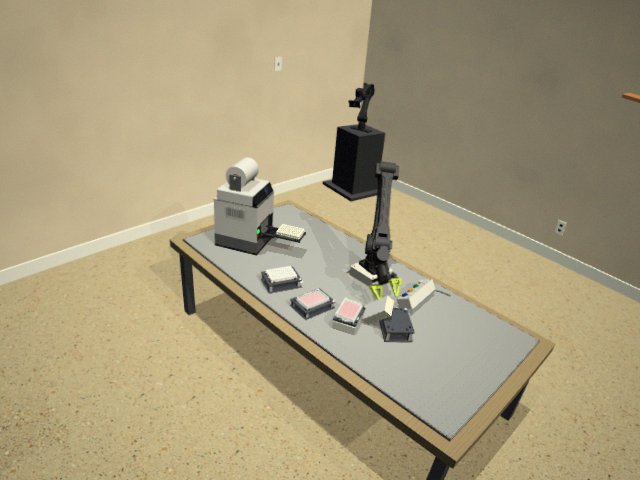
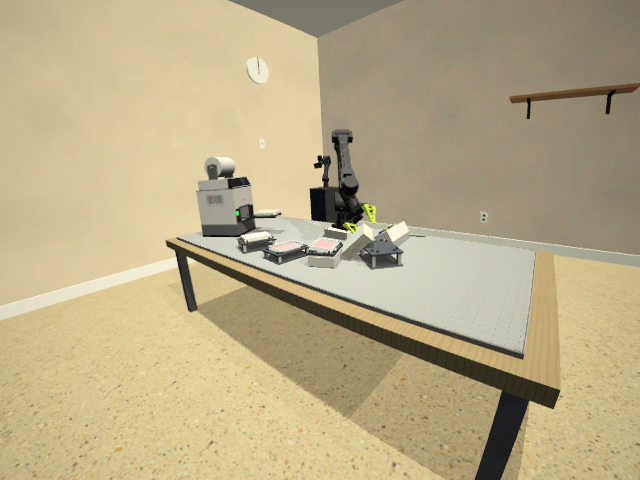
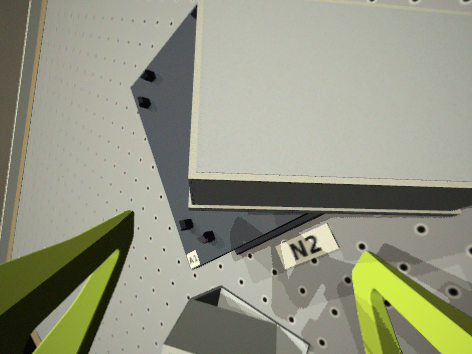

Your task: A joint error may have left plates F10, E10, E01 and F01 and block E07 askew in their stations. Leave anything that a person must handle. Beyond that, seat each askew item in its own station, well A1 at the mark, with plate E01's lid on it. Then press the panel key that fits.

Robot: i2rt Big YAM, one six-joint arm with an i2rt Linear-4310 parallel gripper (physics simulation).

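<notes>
My gripper [image 1: 387, 296] [image 2: 363, 226] [image 3: 248, 242] is open and empty, above the table. A pale block [image 1: 388, 306] [image 2: 358, 242] [image 3: 325, 95] sits askew and tilted over the dark station [image 1: 398, 324] [image 2: 381, 251] [image 3: 167, 145], beside label N2 [image 3: 307, 246]. The station's A1 mark [image 3: 193, 259] shows. A pink-welled plate [image 1: 348, 310] [image 2: 325, 244] and another pink-welled plate [image 1: 313, 299] [image 2: 285, 246] lie on stations. A white plate [image 1: 281, 274] [image 2: 256, 237] lies on a further station. The key panel [image 1: 418, 294] [image 2: 395, 235] [image 3: 225, 325] has coloured keys. Plate names are unreadable; the lid is not distinguishable.
A grey instrument [image 1: 240, 219] [image 2: 224, 209] with a roll on top stands at the table's left, its tray holding a pale plate [image 1: 291, 231] [image 2: 267, 212]. A white base [image 1: 361, 272] [image 2: 336, 233] lies near the arm's foot. A second arm stands on a black pedestal [image 1: 358, 160] behind the table.
</notes>
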